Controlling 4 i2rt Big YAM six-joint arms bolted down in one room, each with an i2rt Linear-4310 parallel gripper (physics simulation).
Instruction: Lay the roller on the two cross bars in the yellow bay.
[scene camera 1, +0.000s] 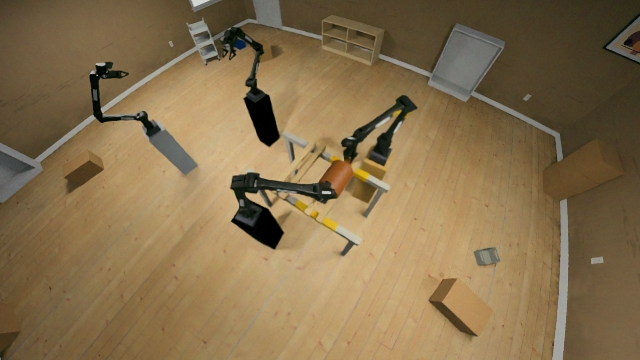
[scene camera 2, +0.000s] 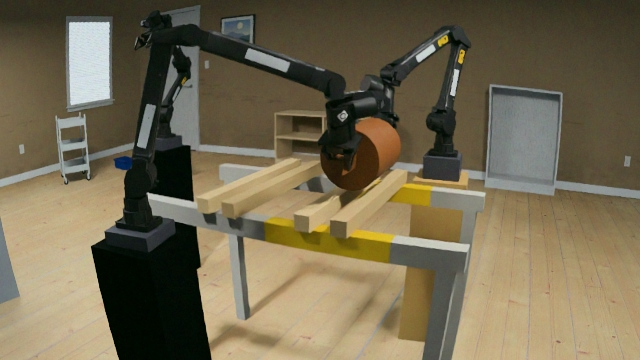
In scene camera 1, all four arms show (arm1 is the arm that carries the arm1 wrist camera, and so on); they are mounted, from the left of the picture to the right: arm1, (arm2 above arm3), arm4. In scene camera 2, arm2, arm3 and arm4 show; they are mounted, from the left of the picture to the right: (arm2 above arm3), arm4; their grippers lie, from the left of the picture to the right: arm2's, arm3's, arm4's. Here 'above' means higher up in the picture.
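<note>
The orange-brown roller (scene camera 1: 336, 177) (scene camera 2: 382, 142) lies lengthwise above the two wooden cross bars (scene camera 2: 320, 209) (scene camera 2: 367, 206) in the yellow bay; whether it touches them cannot be told. Arm3's gripper (scene camera 1: 328, 192) (scene camera 2: 346, 152) is shut on its near stub. Arm4's gripper (scene camera 1: 348, 157) is shut on its far stub; in scene camera 2 the roller hides those fingertips. Arm1's gripper (scene camera 1: 119, 74) is open, far left of the frame. Arm2's gripper (scene camera 1: 229, 54) (scene camera 2: 142, 42) is open, away from the roller.
Two more cross bars (scene camera 2: 245, 185) (scene camera 2: 272, 189) lie in the grey stretch left of the yellow bay. The rails (scene camera 1: 346, 234) (scene camera 2: 430, 255) stand on grey legs. Cardboard boxes (scene camera 1: 462, 306) (scene camera 1: 83, 167), a low shelf (scene camera 1: 377, 47) and a white cart (scene camera 1: 204, 43) stand farther out.
</note>
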